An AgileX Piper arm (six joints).
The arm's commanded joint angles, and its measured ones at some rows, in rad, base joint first. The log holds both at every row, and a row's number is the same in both.
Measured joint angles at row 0:
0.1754, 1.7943, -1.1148, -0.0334, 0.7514, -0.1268
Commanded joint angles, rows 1 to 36:
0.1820, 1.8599, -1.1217, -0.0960, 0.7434, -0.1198
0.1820, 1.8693, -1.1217, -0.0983, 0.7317, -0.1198
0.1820, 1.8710, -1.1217, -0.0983, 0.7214, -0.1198
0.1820, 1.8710, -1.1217, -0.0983, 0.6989, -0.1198
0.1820, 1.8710, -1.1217, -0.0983, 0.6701, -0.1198
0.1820, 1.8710, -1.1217, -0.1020, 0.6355, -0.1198
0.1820, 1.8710, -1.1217, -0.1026, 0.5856, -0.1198
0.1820, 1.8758, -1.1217, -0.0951, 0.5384, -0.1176
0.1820, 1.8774, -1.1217, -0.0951, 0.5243, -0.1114
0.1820, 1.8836, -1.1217, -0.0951, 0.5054, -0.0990
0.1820, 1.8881, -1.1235, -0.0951, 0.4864, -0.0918
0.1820, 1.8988, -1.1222, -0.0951, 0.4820, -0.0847
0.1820, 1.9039, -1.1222, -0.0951, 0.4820, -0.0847
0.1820, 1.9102, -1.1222, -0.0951, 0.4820, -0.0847
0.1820, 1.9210, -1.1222, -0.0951, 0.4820, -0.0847
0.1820, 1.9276, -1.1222, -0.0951, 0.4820, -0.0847
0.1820, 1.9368, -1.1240, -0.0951, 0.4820, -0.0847
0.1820, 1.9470, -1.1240, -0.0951, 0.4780, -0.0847
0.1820, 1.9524, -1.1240, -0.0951, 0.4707, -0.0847
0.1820, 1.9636, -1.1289, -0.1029, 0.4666, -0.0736
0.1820, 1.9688, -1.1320, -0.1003, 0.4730, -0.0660
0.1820, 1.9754, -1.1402, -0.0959, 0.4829, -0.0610
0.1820, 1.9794, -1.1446, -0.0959, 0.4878, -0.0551
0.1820, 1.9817, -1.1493, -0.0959, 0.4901, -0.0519
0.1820, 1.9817, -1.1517, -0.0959, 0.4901, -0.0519
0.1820, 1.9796, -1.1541, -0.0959, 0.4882, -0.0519
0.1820, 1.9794, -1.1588, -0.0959, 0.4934, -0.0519
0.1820, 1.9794, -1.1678, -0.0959, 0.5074, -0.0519
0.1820, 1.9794, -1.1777, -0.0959, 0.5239, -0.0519
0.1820, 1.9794, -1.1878, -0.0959, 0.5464, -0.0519
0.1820, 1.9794, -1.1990, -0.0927, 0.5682, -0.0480
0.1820, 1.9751, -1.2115, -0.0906, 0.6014, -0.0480
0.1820, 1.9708, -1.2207, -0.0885, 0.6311, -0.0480
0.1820, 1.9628, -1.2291, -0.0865, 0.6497, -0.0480
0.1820, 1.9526, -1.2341, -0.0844, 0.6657, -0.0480
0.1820, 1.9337, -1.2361, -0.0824, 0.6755, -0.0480
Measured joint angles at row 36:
0.1837, 1.9791, -1.2120, -0.0904, 0.6115, -0.0523
